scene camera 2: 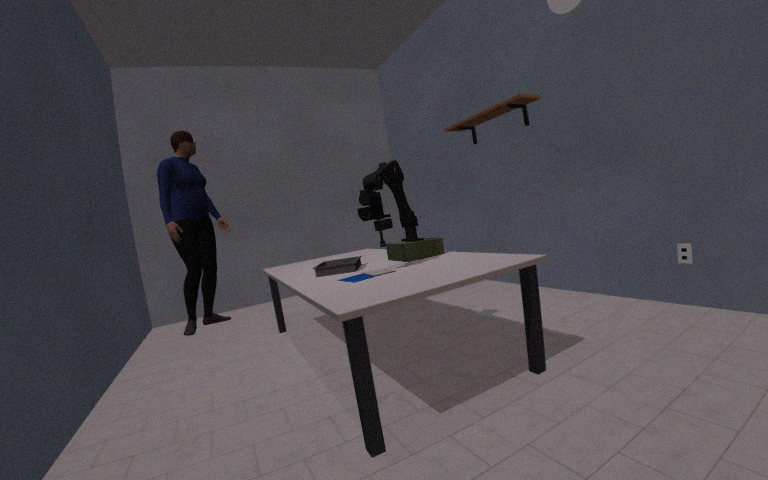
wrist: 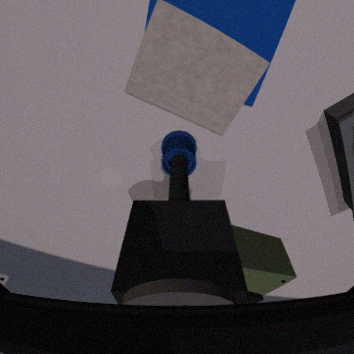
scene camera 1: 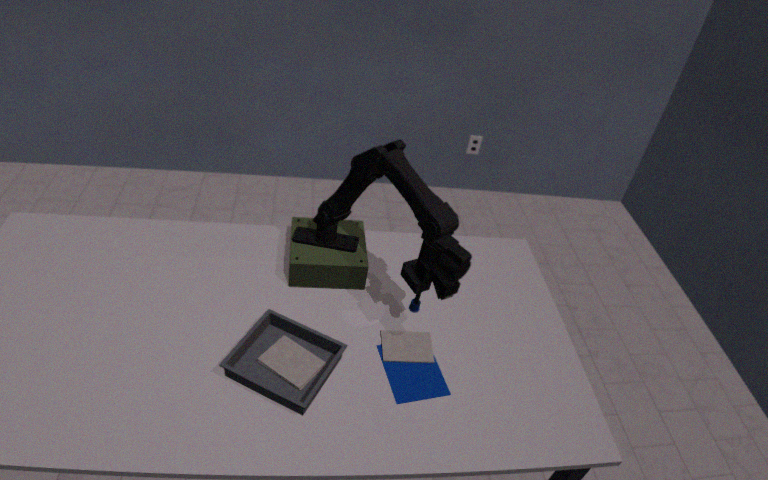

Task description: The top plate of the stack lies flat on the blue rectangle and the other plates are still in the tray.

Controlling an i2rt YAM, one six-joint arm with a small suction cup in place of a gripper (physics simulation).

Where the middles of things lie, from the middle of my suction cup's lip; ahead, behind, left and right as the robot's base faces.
I see the blue rectangle (scene camera 1: 410, 382) 12 cm below my suction cup, 12 cm ahead of it and 3 cm to the left of it. Round my suction cup: tray (scene camera 1: 240, 365): 31 cm to the right, 18 cm ahead, 10 cm below.
